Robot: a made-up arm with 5 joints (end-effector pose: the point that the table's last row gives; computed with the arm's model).
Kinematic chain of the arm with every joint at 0, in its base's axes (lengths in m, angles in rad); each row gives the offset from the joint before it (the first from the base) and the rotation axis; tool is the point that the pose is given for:
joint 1: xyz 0 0 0.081 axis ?
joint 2: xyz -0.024 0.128 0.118 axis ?
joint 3: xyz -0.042 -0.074 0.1 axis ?
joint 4: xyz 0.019 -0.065 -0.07 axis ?
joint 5: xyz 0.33 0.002 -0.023 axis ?
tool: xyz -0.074 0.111 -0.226
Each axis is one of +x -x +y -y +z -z.
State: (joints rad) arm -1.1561 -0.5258 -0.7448 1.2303 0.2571
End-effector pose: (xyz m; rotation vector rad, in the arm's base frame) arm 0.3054 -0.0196 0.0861 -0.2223 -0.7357 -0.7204
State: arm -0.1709 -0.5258 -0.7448 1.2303 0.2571
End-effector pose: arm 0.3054 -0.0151 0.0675 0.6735 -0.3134 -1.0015
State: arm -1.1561 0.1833 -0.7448 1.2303 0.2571
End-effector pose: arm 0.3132 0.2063 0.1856 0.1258 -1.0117 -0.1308
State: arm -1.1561 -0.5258 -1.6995 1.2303 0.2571
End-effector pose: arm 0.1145 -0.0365 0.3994 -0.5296 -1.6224 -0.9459
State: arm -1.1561 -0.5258 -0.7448 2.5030 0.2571
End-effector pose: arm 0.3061 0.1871 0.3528 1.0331 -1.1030 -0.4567
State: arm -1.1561 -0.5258 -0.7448 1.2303 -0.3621
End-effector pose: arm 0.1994 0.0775 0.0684 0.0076 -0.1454 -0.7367
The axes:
joint 1: +x
joint 2: -y
joint 3: +z
joint 4: +x
joint 5: -y

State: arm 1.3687 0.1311 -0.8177 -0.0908 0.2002
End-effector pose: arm 0.2008 0.0580 -0.0984 1.1648 0.3220 -0.8578
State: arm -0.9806 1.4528 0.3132 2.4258 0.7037
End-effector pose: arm -0.2658 0.5438 0.2069 1.3707 -0.0560 1.0309
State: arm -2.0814 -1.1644 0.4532 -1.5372 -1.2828
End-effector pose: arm -0.0643 -0.0157 0.0519 1.7204 -1.0405 1.1684
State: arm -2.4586 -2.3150 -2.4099 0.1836 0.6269
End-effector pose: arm 0.0323 0.5239 -0.0941 1.2852 0.1041 0.5193
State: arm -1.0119 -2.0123 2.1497 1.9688 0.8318
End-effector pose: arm 0.3417 0.5187 -0.0520 1.6706 1.4976 -1.9129
